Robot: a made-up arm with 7 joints. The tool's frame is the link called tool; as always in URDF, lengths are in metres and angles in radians.
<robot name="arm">
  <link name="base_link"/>
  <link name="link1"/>
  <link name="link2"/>
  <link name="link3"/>
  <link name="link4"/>
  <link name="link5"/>
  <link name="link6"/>
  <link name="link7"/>
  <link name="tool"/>
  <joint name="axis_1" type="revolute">
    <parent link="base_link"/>
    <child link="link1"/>
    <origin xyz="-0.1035 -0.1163 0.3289"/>
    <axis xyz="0 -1 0"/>
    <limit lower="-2.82" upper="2.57" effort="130" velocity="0.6"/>
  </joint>
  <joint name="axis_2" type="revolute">
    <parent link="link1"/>
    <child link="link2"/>
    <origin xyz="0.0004 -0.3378 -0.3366"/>
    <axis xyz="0 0 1"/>
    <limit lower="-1.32" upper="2.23" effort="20" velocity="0.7"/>
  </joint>
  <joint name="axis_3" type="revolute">
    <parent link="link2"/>
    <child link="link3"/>
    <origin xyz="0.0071 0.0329 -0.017"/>
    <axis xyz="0 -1 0"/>
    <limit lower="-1.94" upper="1.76" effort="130" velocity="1.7"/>
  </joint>
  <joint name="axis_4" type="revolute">
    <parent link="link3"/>
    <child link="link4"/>
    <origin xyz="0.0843 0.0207 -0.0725"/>
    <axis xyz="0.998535 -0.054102 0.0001"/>
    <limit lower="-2.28" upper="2.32" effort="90" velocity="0.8"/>
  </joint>
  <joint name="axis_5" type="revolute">
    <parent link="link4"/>
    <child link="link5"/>
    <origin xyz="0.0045 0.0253 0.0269"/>
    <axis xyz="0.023 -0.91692 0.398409"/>
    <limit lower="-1.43" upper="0.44" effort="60" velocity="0.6"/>
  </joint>
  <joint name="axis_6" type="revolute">
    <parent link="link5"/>
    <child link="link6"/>
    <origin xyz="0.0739 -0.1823 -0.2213"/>
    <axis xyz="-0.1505 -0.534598 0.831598"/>
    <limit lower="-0.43" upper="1.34" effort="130" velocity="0.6"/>
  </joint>
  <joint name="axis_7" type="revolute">
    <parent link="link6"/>
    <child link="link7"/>
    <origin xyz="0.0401 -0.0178 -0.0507"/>
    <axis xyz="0 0 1"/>
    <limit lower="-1.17" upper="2.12" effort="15" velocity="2.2"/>
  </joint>
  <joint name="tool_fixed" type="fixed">
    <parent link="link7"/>
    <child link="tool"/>
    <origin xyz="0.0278 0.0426 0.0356" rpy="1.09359 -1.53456 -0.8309"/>
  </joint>
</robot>
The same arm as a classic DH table. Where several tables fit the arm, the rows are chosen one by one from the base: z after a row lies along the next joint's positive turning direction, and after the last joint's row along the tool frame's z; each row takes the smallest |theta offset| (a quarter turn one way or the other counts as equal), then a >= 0, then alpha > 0; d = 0 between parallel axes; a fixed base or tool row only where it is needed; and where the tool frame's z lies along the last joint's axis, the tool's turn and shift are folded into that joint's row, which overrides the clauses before.
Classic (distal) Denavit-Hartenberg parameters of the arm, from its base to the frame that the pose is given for. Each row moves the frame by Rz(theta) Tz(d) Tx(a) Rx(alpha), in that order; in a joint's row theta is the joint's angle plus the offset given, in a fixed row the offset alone. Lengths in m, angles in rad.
base (fixed): d 0.3289  theta offset 0  a -0.1035  alpha 1.5708
axis_1: d 0.4541  theta offset 0  a 0.0004  alpha -1.5708
axis_2: d -0.3536  theta offset 0  a 0.0071  alpha 1.5708
axis_3: d -0.0582  theta offset -1.5707  a 0.0725  alpha -1.5167
axis_4: d 0.0885  theta offset -0.4109  a -0.0348  alpha 1.4981
axis_5: d 0.4728  theta offset -1.2504  a 0.0123  alpha 0.6128
axis_6: d -0.4836  theta offset -0.4899  a -0.0434  alpha 0.5888
axis_7: d -0.0239  theta offset -1.0334  a 0.0339  alpha -1.5542
tool (fixed): d -0.0379  theta offset -1.603  a 0  alpha 0
Joint limits (rad, base to tool): -2.82..2.57 -1.32..2.23 -1.94..1.76 -2.28..2.32 -1.43..0.44 -0.43..1.34 -1.17..2.12

